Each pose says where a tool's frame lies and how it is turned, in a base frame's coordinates. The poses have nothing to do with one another.
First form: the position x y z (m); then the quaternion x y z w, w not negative.
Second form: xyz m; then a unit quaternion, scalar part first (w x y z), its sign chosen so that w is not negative. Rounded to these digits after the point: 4 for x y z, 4 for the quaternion.
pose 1, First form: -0.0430, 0.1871, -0.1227, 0.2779, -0.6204, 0.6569, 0.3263
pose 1, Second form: -0.0430, 0.1871, -0.1227, 0.3263, 0.2779, -0.6204, 0.6569
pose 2, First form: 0.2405, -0.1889, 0.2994, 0.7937, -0.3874, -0.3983, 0.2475
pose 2, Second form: 0.2405, -0.1889, 0.2994, 0.2475, 0.7937, -0.3874, -0.3983
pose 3, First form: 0.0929, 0.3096, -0.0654, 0.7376, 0.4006, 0.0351, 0.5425
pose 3, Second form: 0.0929, 0.3096, -0.0654, 0.5425, 0.7376, 0.4006, 0.0351
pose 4, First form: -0.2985, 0.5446, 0.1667, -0.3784, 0.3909, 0.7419, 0.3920
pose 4, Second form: -0.2985, 0.5446, 0.1667, 0.3920, -0.3784, 0.3909, 0.7419
